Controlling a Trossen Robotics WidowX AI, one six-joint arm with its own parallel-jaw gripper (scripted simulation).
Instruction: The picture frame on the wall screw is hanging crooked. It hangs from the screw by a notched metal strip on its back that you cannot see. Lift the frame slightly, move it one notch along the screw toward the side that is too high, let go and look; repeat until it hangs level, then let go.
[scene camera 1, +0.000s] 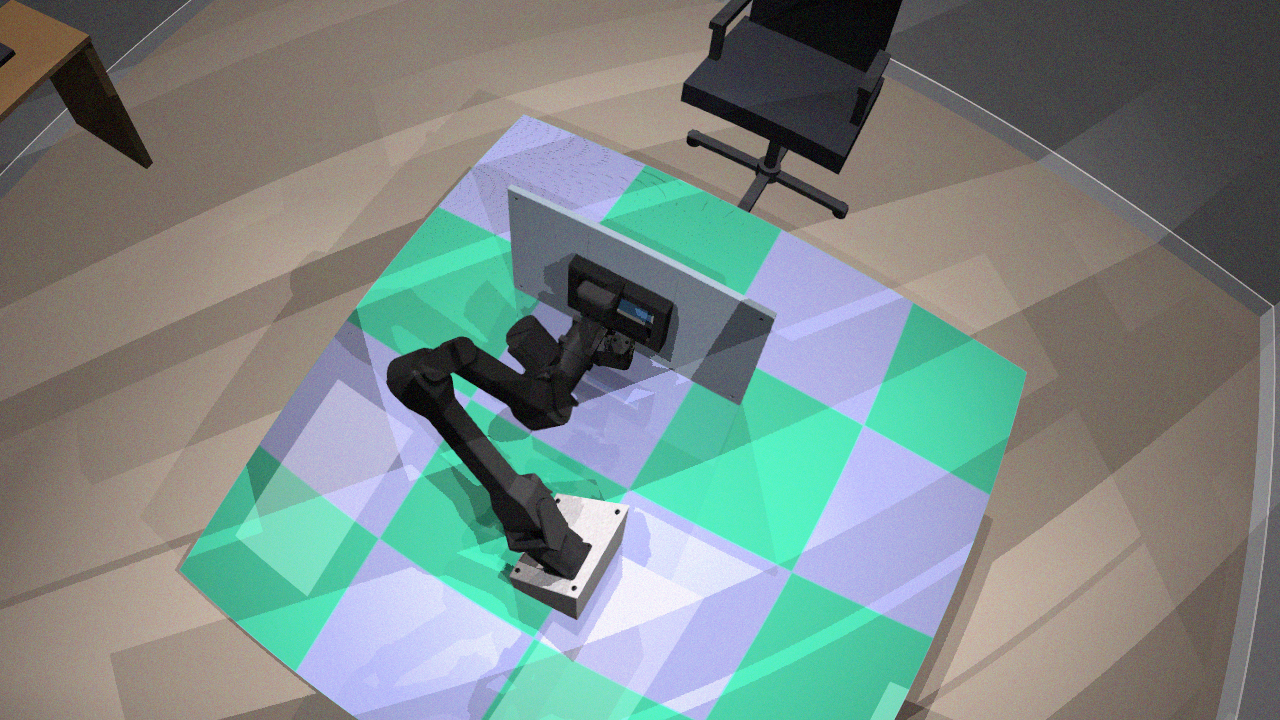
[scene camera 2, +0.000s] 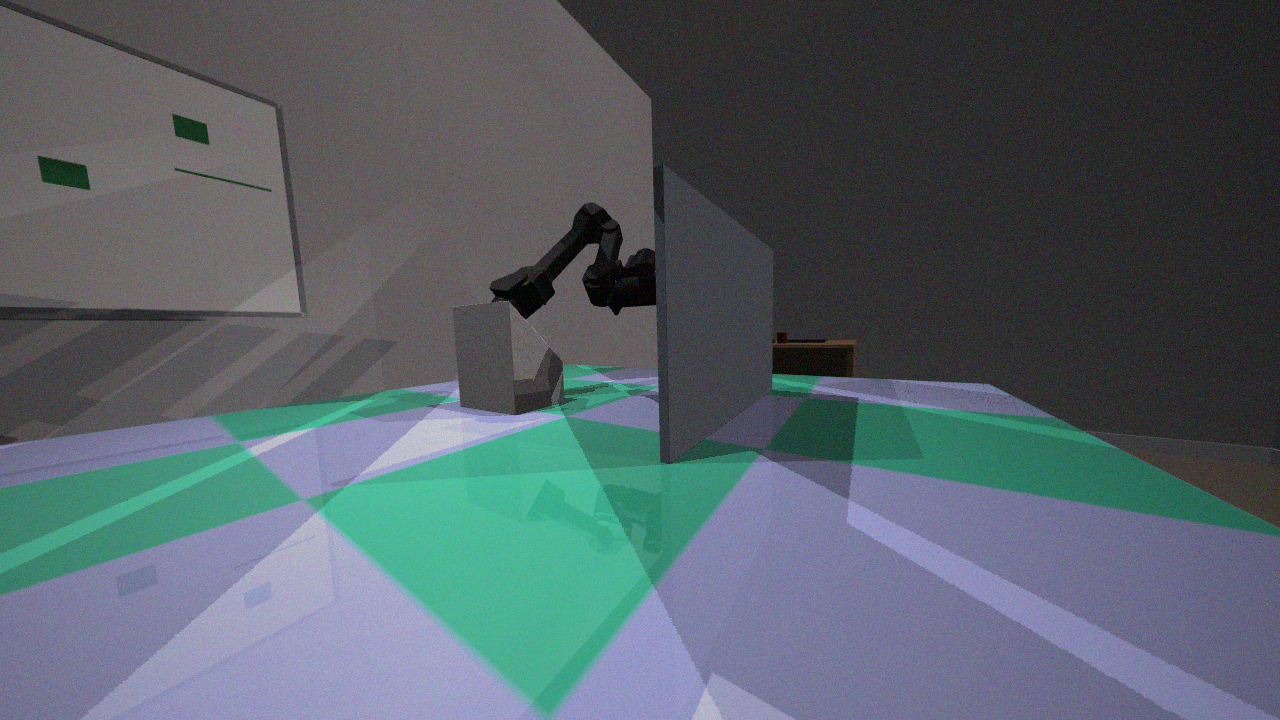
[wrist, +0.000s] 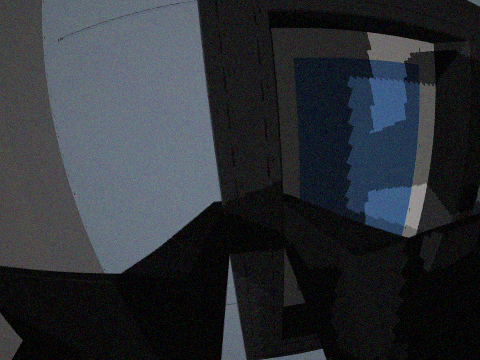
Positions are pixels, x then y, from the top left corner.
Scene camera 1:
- gripper: 621, 286
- picture frame: 643, 315
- wall panel: 716, 335
